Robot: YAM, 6 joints.
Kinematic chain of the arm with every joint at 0, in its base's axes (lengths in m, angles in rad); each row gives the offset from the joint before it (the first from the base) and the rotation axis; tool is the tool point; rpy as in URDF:
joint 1: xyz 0 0 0.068 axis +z
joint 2: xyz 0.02 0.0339 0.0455 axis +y
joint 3: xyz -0.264 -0.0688 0 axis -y
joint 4: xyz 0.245 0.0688 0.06 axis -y
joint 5: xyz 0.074 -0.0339 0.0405 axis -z
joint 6: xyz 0.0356 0 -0.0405 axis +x
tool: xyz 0 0 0 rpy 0 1.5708 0
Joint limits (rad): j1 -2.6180..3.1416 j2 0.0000..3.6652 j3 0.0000..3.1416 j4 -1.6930..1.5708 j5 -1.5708..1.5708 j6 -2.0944..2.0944
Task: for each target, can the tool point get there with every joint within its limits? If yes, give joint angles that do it. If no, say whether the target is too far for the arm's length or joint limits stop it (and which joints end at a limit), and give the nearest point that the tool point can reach.
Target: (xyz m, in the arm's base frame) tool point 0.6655 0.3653 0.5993
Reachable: no: too far | nearest point 0.4760 0.2613 0.4572 | short by 0.259 m
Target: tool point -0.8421 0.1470 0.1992
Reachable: no: too far | nearest point -0.6330 0.1105 0.1774 | short by 0.213 m
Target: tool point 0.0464 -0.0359 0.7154
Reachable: yes | joints -0.0968 1.5539 2.8713 -0.0913 1.0704 0.6191
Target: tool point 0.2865 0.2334 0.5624
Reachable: yes | joints 0.7651 1.9447 2.1736 1.0489 1.0037 1.6814
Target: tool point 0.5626 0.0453 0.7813
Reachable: no: too far | nearest point 0.4141 0.0333 0.5986 | short by 0.236 m
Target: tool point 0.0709 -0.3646 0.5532
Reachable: yes | joints -1.4377 1.7935 2.2584 -0.2803 -0.6621 -0.6703
